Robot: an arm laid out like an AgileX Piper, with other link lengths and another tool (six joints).
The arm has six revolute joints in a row. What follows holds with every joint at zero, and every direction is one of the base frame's. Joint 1 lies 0.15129 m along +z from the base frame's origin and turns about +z. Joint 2 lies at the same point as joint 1 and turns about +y. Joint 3 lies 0.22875 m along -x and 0.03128 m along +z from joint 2 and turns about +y. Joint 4 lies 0.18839 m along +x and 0.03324 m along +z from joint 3 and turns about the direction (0.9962, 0, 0.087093). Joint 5 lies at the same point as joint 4 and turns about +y. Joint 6 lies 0.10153 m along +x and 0.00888 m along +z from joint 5 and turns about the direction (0.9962, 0, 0.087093). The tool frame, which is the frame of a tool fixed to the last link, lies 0.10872 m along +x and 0.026 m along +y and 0.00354 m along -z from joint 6; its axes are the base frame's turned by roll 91.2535, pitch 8.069 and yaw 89.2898 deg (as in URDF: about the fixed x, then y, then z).
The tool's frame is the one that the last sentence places.
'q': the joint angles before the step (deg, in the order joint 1, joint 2, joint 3, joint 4, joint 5, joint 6). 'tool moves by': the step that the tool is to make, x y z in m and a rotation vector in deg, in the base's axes. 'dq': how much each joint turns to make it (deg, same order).
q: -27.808, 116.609, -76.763, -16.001, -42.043, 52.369
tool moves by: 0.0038, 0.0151, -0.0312, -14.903, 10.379, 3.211
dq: -0.001, -0.003, -0.010, -8.950, 4.778, -9.988
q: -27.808, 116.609, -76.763, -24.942, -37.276, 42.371
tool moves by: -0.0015, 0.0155, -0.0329, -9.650, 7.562, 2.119
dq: 1.793, 0.004, 2.729, -1.193, 2.641, -10.757
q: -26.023, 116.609, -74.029, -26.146, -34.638, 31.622
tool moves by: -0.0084, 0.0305, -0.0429, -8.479, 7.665, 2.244
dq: 4.988, -0.436, 7.094, 7.739, 0.707, -17.091
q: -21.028, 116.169, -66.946, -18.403, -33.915, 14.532
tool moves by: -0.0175, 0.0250, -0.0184, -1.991, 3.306, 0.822
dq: 3.912, -2.809, 8.108, 7.237, -1.643, -8.521
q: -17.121, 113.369, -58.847, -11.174, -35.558, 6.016
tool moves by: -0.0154, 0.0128, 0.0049, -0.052, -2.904, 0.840
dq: 0.967, -2.643, 7.327, 1.587, -7.456, -1.294
